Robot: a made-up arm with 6 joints.
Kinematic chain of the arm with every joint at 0, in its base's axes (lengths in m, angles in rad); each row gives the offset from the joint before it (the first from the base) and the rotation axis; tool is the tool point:
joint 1: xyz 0 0 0.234 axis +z
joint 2: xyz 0 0.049 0 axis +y
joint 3: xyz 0 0 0.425 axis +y
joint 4: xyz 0 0 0.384 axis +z
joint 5: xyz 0 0 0 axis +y
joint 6: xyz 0 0 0.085 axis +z
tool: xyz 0 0 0
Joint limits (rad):
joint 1: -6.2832..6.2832
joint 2: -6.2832..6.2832
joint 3: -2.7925..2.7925
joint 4: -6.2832..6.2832
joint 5: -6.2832..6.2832
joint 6: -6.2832..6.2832
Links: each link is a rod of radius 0.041 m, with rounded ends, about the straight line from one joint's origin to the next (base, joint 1, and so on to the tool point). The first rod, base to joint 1, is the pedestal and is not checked.
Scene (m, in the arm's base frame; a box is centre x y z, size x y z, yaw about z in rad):
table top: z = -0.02
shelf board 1: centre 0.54 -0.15 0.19 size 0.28 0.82 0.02 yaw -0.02
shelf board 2: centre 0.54 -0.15 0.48 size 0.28 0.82 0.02 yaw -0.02
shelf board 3: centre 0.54 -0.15 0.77 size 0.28 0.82 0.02 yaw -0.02
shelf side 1: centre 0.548 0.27 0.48 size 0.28 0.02 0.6 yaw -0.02
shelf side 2: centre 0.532 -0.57 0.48 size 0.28 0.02 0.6 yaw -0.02
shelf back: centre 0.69 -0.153 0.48 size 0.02 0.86 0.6 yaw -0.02
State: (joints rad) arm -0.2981 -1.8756 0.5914 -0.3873 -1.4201 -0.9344
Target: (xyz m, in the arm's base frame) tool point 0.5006 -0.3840 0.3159
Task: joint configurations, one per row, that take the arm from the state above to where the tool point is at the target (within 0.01 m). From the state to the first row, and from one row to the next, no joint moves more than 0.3 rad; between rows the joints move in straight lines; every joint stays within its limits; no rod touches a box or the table.
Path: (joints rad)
1: -0.4069 -1.5952 0.7917 -0.3832 -1.3800 -0.9344
2: -0.5156 -1.3147 0.9920 -0.3790 -1.3399 -0.9344
3: -0.6244 -1.0343 1.1923 -0.3749 -1.2998 -0.9344
4: -0.7332 -0.7538 1.3926 -0.3707 -1.2596 -0.9344
5: -0.8419 -0.4734 1.5930 -0.3666 -1.2195 -0.9344
6: -0.9507 -0.1929 1.7933 -0.3624 -1.1794 -0.9344
7: -1.0595 0.0875 1.9936 -0.3583 -1.1393 -0.9344
8: -1.1683 0.3679 2.1939 -0.3541 -1.0992 -0.9344
9: -0.9733 0.5308 1.9176 -0.3775 -1.0813 -0.9344
10: -0.7783 0.6936 1.6414 -0.4009 -1.0633 -0.9344

